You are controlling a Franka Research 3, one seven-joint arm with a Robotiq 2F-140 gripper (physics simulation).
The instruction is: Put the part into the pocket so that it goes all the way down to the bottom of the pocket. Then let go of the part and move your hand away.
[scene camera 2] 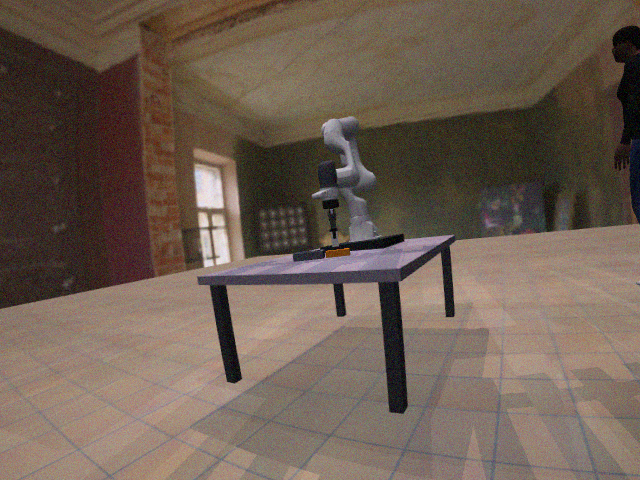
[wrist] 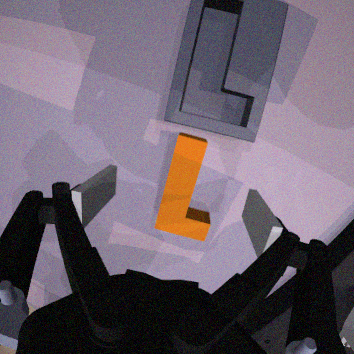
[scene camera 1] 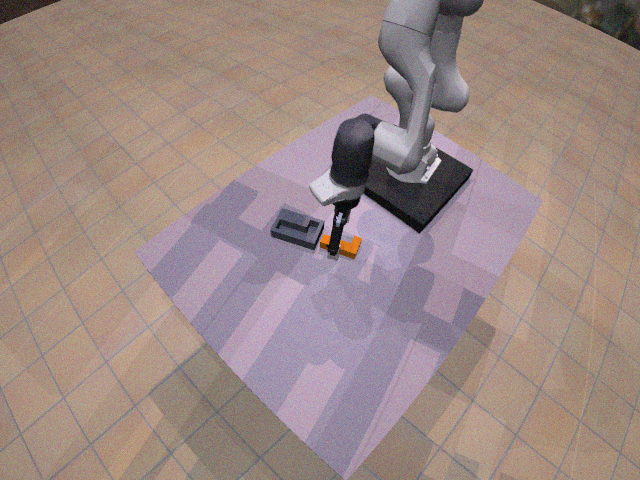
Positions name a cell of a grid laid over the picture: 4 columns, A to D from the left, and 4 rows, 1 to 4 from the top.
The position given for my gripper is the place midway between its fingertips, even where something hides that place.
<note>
My gripper (scene camera 1: C2) is open, holding nothing. Also in view: an orange L-shaped part (wrist: B3).
My gripper is seen too in the wrist view (wrist: C3).
</note>
